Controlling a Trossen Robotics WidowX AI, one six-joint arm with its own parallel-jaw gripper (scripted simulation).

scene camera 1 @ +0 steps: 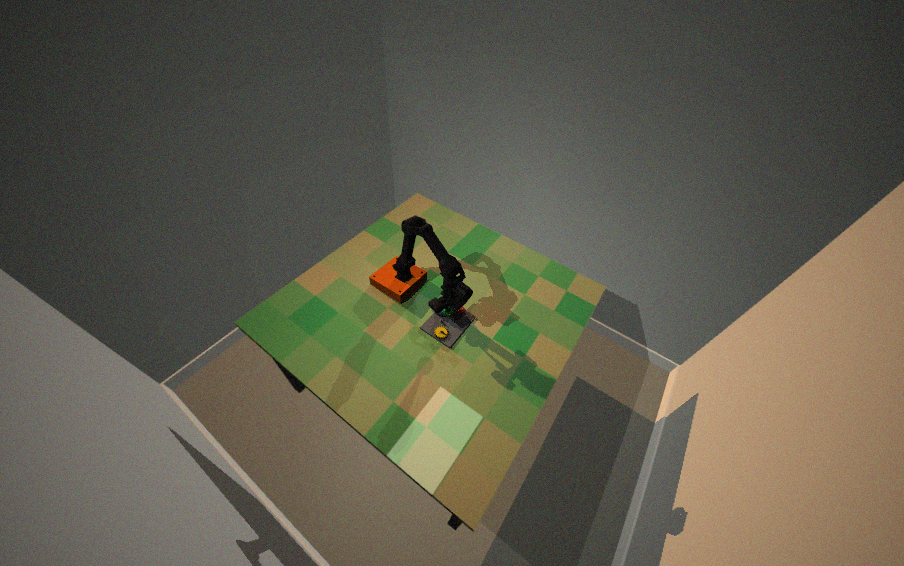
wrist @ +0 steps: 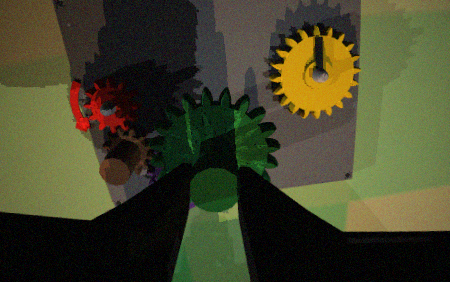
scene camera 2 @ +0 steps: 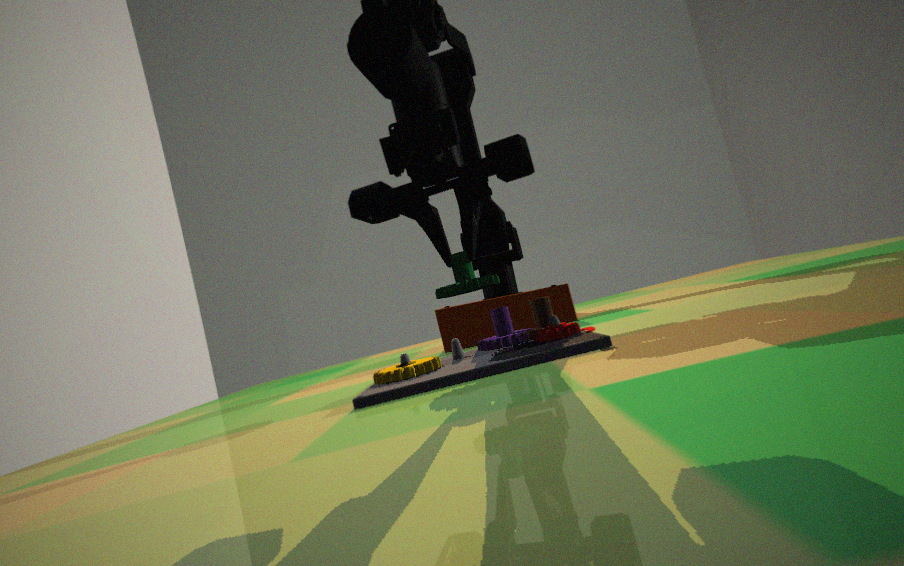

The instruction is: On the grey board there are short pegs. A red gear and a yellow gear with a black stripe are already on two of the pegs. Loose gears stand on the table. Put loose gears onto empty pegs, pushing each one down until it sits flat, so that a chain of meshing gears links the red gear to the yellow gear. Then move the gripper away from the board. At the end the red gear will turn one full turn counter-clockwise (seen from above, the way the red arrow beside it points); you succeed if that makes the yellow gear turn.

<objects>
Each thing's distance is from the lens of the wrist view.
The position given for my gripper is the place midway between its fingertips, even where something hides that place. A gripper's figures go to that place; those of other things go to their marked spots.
my gripper (wrist: 215, 174): 11 cm
green gear (wrist: 216, 137): 13 cm
brown gear (wrist: 129, 150): 19 cm
yellow gear (wrist: 295, 70): 19 cm
The marked spots on the yellow gear and the green gear are 9 cm apart.
</objects>
